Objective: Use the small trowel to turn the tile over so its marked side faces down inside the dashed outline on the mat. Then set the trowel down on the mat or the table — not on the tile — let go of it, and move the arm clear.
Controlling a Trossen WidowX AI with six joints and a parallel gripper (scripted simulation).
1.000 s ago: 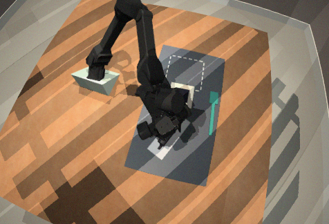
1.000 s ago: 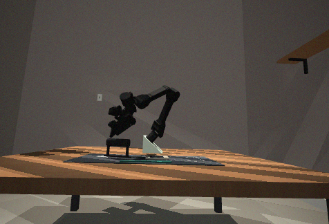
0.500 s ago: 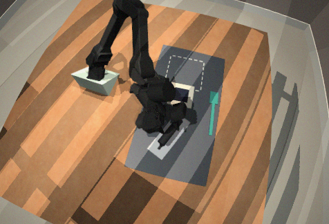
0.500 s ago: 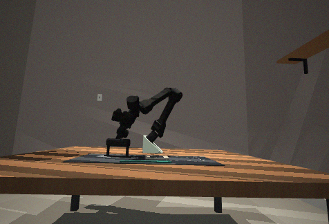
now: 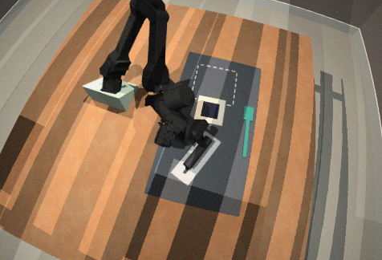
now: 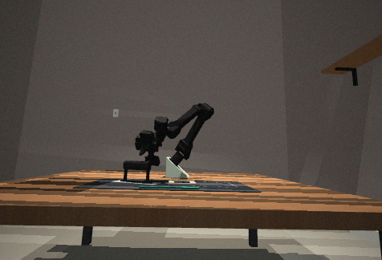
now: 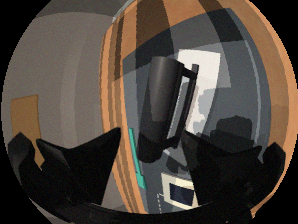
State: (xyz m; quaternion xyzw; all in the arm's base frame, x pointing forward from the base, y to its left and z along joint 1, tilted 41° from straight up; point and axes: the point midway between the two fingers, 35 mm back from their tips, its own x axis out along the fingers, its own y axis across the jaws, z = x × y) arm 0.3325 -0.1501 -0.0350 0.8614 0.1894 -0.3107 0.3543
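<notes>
My gripper tip is now 13 cm to the right of the grey mat, 11 cm above it and 4 cm short of it. Also, from my gripper tip: teal trowel: 18 cm ahead, 14 cm to the left, 9 cm below; then tile: 18 cm to the left, 9 cm below, 2 cm ahead.
</notes>
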